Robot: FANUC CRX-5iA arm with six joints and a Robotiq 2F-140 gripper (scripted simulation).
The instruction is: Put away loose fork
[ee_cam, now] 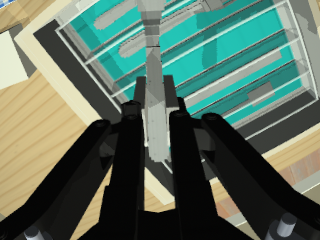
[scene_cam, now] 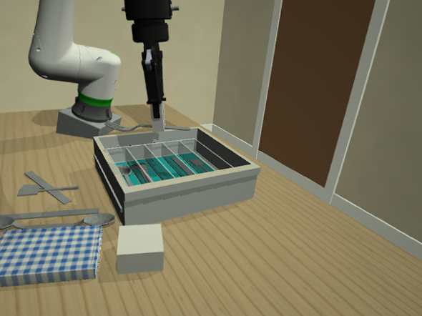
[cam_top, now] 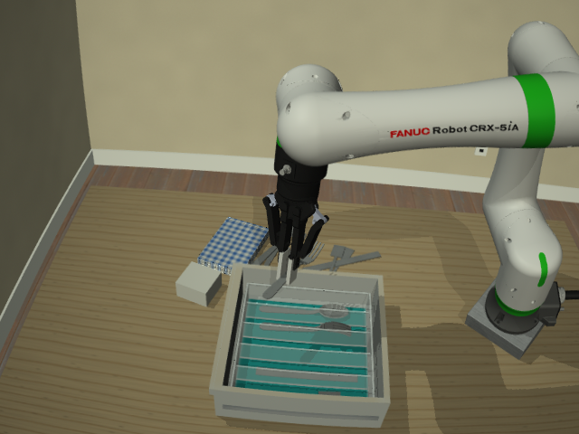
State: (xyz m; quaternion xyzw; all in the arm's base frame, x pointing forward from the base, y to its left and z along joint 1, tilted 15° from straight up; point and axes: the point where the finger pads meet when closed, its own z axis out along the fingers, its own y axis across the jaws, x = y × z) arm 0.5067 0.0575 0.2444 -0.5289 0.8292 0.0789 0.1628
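The tray lies 160 mm below my hand, 60 mm behind it and 50 mm to the left of it. Also, from my hand: white block 210 mm ahead, 190 mm below, 90 mm to the right.
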